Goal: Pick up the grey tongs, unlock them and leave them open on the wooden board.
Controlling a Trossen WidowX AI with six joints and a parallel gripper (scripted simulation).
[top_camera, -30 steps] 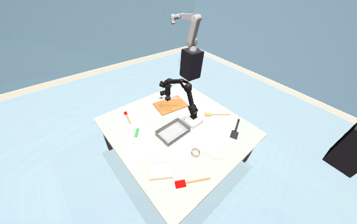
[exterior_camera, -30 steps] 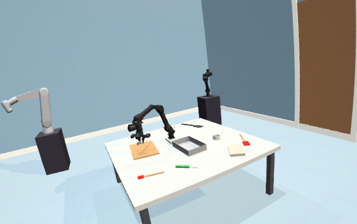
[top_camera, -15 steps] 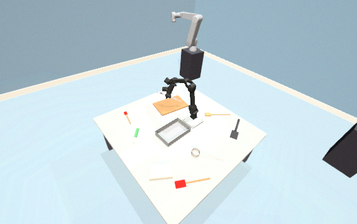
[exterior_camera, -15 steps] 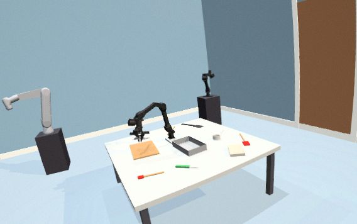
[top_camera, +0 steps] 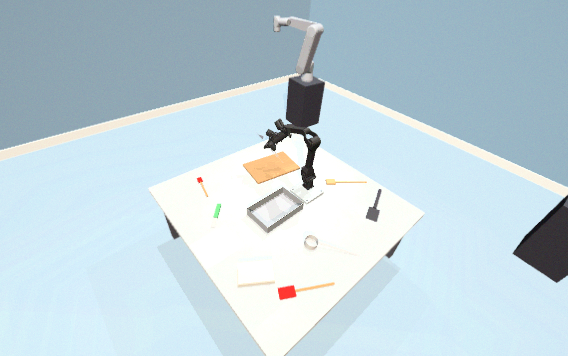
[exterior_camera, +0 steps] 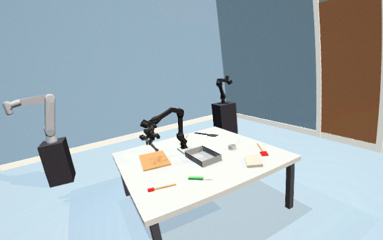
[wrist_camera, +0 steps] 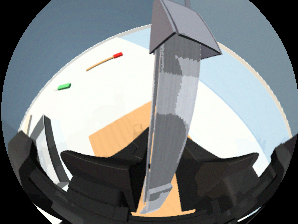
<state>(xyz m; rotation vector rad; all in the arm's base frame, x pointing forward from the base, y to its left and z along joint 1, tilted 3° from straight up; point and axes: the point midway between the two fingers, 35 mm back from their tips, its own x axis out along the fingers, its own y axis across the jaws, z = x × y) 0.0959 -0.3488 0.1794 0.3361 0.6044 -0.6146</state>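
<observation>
Now: the wooden board 50 mm behind my gripper tip, 40 mm to the left of it and 170 mm below it. The rest, counted from my gripper tip: roasting tin 190 mm ahead, 420 mm to the left, 150 mm below; black spatula 390 mm behind, 750 mm to the left, 170 mm below; green-handled tool 510 mm ahead, 260 mm to the left, 170 mm below.
</observation>
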